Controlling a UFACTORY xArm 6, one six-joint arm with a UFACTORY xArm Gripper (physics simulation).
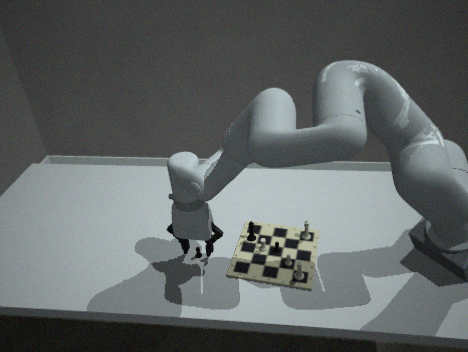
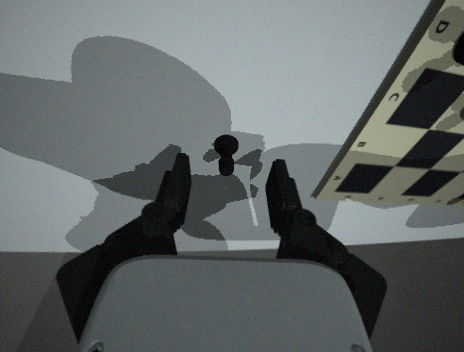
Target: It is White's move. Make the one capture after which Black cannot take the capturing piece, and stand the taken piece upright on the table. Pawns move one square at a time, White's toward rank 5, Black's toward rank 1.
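Places are measured from the arm's base along level axes (x back, y down, z right), in metres.
Pixels of known places: gripper, fingertip midpoint: (image 1: 198,252) (image 2: 230,170); arm's base, link origin: (image 1: 454,228).
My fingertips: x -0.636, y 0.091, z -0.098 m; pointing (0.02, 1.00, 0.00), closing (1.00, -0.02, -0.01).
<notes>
Ahead of a thing's pixels: the offset from my fingertips to its top centre. Level surfaces: height alone.
A small black pawn @(dy -0.010, dx -0.003, dz +0.007 m) (image 1: 198,252) (image 2: 226,146) stands upright on the table to the left of the chessboard @(dy +0.015, dx +0.204, dz +0.052 m) (image 1: 270,284) (image 2: 364,131). My gripper (image 1: 197,253) (image 2: 230,170) is open, its fingers on both sides of the pawn with a gap at each side. On the board, a tall black piece @(dy -0.048, dx +0.130, dz +0.092 m) (image 1: 251,231) stands near the back left corner and a tall white piece @(dy -0.048, dx +0.281, dz +0.122 m) (image 1: 306,230) near the back right. A small white piece @(dy -0.018, dx +0.169, dz +0.056 m) (image 1: 263,245) and a small black piece @(dy -0.016, dx +0.207, dz +0.056 m) (image 1: 277,247) stand near the middle. Another small white piece @(dy -0.016, dx +0.243, dz +0.014 m) (image 1: 287,260) and a larger white one @(dy -0.038, dx +0.275, dz -0.026 m) (image 1: 300,272) stand toward the front right.
The board's left edge lies to the right of the gripper. The arm arches above and behind the board to its base (image 1: 440,255) at the right. The white table @(dy +0.021 m) (image 1: 100,200) has a raised strip along its back edge. Arm shadows fall across the table around the pawn.
</notes>
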